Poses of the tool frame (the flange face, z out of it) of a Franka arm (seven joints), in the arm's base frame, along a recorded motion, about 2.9 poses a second.
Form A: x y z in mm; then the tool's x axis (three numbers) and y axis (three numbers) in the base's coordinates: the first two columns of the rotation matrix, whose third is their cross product.
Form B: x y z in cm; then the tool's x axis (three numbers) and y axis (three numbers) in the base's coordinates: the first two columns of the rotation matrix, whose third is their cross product. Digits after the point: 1 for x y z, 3 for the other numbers.
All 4 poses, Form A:
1: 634, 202, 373, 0.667, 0.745, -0.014, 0.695, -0.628, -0.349
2: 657, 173, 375, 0.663, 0.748, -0.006, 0.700, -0.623, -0.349
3: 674, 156, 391, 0.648, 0.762, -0.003, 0.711, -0.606, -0.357
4: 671, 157, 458, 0.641, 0.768, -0.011, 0.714, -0.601, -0.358
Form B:
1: 63.4, 20.2, 37.3, 0.667, 0.745, -0.014, 0.695, -0.628, -0.349
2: 65.7, 17.3, 37.5, 0.663, 0.748, -0.006, 0.700, -0.623, -0.349
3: 67.4, 15.6, 39.1, 0.648, 0.762, -0.003, 0.711, -0.606, -0.357
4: 67.1, 15.7, 45.8, 0.641, 0.768, -0.011, 0.714, -0.601, -0.358
